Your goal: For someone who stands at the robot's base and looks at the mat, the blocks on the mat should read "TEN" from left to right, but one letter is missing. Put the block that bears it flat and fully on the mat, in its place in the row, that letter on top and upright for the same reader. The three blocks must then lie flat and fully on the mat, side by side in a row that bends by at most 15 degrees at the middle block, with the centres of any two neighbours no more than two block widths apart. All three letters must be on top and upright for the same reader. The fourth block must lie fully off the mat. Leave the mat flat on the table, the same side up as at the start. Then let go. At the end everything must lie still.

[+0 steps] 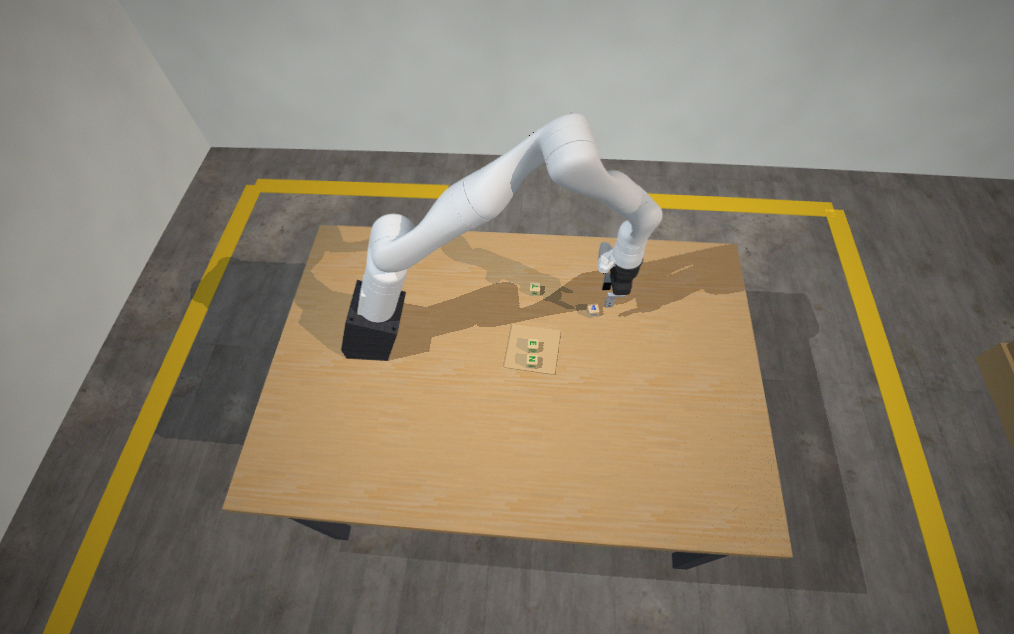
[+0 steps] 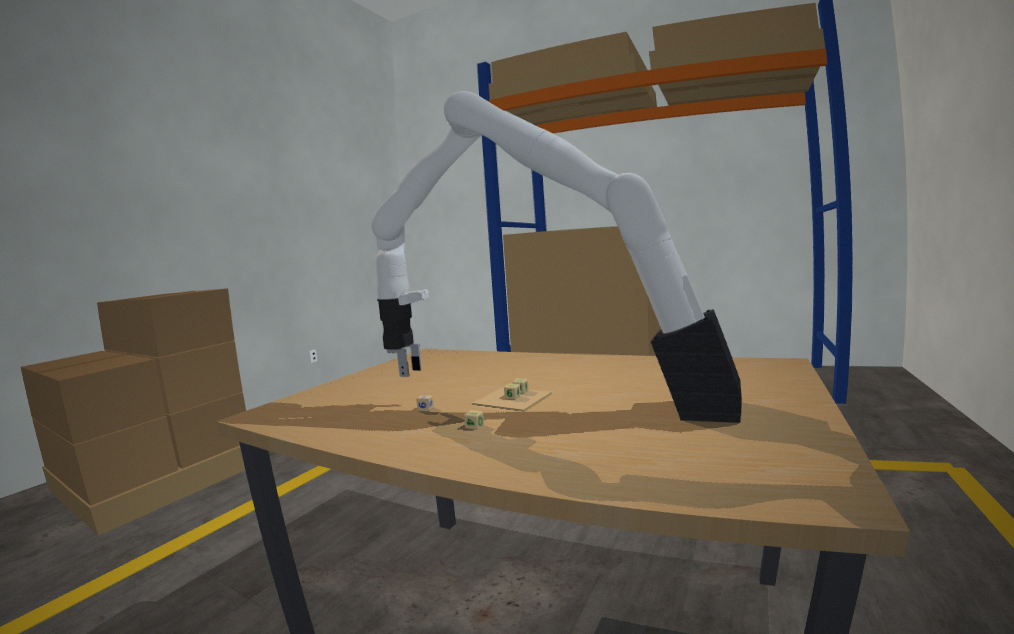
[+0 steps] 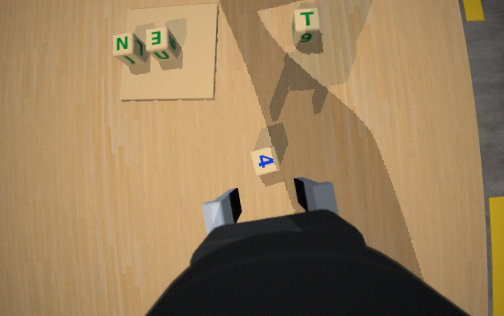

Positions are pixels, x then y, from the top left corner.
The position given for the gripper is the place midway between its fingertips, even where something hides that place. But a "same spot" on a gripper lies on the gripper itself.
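A mat is visible in image 1 (pixel 516 357), and image 2 and image 3 show the mat as well. On the mat, (image 3: pixel 192 75) and (image 2: pixel 490 400) are the same spot. The gripper is visible in image 1 (pixel 607 297), while image 2 and image 3 show the gripper too. On the gripper, (image 2: pixel 401 353) and (image 3: pixel 311 196) are the same spot.
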